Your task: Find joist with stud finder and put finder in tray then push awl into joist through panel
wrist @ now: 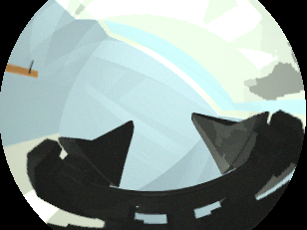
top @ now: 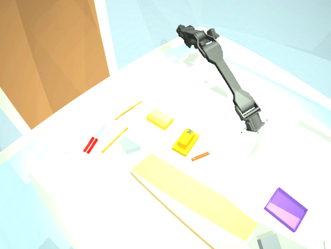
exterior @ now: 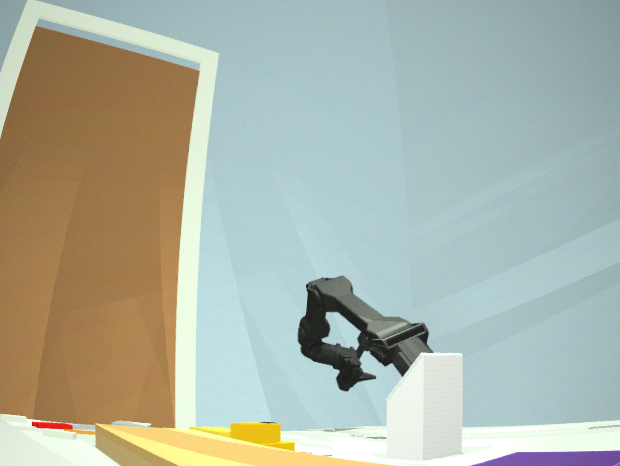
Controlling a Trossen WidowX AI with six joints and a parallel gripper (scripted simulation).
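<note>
Right now the yellow block is 53 cm ahead of my gripper tip, 15 cm to the left of it and 17 cm below it. Round my gripper tip: purple tray 44 cm ahead, 85 cm to the left, 17 cm below; awl 50 cm ahead, 42 cm to the left, 18 cm below; yellow stud finder 51 cm ahead, 32 cm to the left, 14 cm below.
</note>
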